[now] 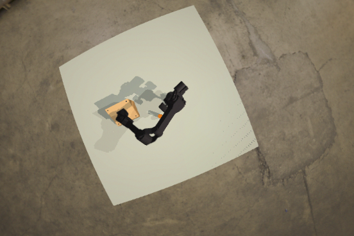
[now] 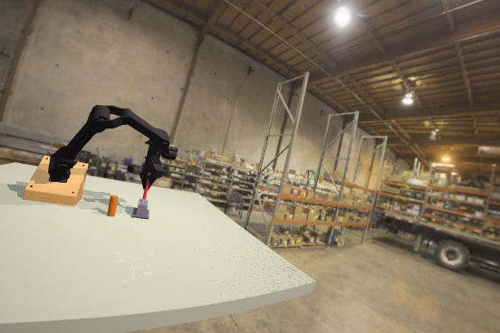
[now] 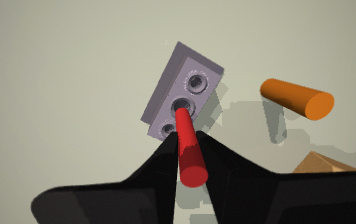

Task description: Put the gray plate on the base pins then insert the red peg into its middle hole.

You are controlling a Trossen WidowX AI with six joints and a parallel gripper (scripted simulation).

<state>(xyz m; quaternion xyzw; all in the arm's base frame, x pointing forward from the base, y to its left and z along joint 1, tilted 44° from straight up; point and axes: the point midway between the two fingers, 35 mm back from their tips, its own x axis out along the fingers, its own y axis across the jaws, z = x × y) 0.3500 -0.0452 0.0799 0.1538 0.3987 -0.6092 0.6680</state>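
Right now my gripper tip is 7 cm above the gray plate. The rest, counted from my gripper tip: gray base: 10 cm below; then red peg: right at my gripper tip; then orange peg: 12 cm behind, 5 cm to the right, 7 cm below.
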